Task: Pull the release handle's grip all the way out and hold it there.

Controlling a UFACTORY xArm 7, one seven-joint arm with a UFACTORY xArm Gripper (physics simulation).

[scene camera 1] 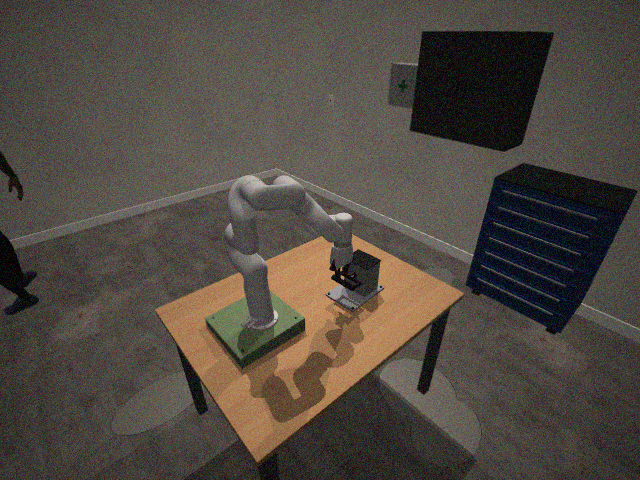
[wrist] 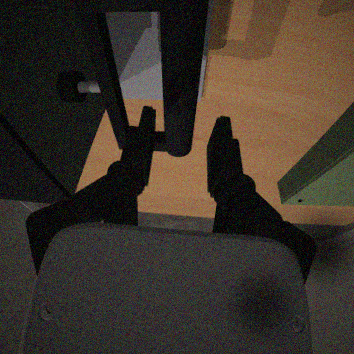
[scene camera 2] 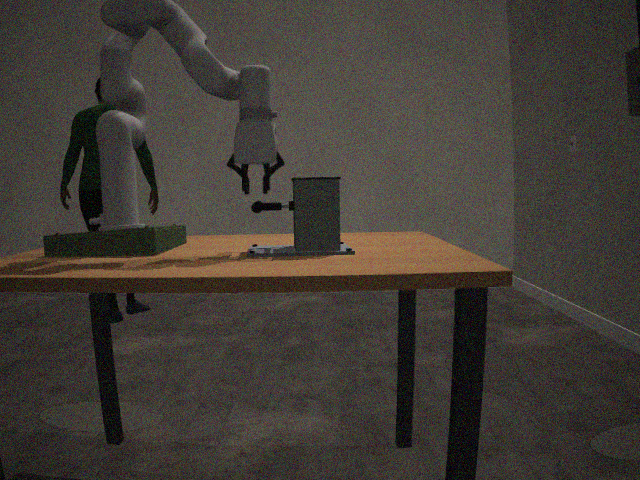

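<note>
The release handle is a black loop with a thick round grip (scene camera 1: 345,281) (scene camera 2: 256,207) (wrist: 183,70). It sticks out sideways from a dark grey box (scene camera 1: 371,272) (scene camera 2: 316,215) (wrist: 35,65) on a light metal plate (scene camera 1: 337,296) (scene camera 2: 273,252) (wrist: 142,85). A short metal rod shows between the box and the loop. My gripper (scene camera 1: 339,273) (scene camera 2: 255,191) (wrist: 183,127) points down, partly open and empty. In the second scene view its fingertips are a little above the grip. In the wrist view one finger lies over the loop's end piece and the other on the grip's outer side.
The green arm base (scene camera 1: 289,320) (scene camera 2: 168,240) (wrist: 325,175) stands on the wooden table (scene camera 1: 408,304) (scene camera 2: 403,263) (wrist: 280,100), on the grip's outer side. A blue drawer cabinet (scene camera 1: 542,248) stands beyond the table. A person (scene camera 2: 85,134) stands behind the arm.
</note>
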